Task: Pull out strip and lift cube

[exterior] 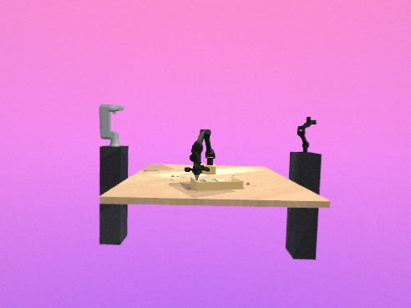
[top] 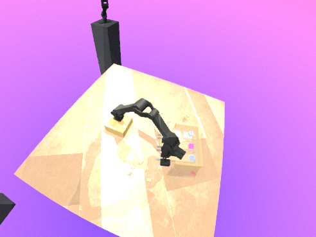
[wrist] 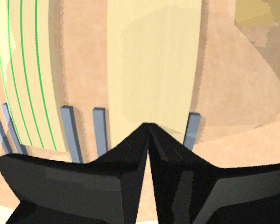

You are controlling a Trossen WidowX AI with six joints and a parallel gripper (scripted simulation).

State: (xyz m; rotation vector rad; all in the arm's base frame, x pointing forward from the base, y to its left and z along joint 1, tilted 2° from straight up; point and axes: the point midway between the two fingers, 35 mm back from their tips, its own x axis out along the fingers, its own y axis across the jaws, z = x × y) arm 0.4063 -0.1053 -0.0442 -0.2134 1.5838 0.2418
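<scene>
The pale band lies 90 mm ahead of my gripper tip and 30 mm to the left of it.
</scene>
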